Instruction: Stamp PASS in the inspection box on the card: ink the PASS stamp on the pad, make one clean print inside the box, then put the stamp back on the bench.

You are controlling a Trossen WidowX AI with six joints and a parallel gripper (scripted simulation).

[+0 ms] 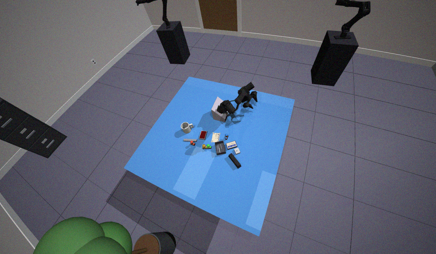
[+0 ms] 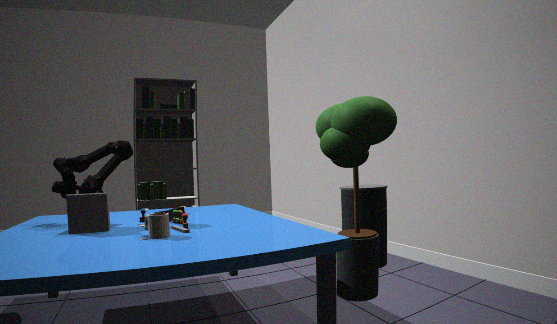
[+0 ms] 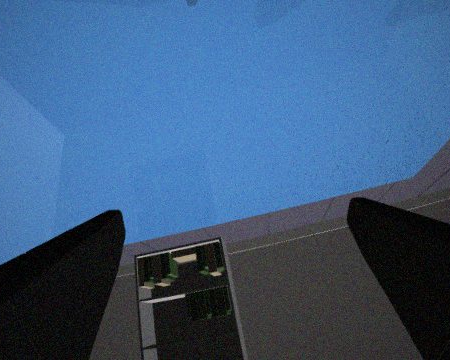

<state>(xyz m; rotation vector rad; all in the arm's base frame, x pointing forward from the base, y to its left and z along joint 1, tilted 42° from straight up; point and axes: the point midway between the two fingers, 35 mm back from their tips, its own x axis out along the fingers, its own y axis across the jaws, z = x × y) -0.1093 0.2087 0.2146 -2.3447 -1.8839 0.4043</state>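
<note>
My gripper tip is now 45 cm short of the dark tray, 24 cm to the left of it and 10 cm above it. The rest, counted from my gripper tip: cream card: 35 cm ahead, 31 cm to the right, 12 cm below; then black block: 54 cm ahead, 10 cm below, 9 cm to the right; then blue-knobbed stamp: 33 cm ahead, 21 cm to the right, 10 cm below.
</note>
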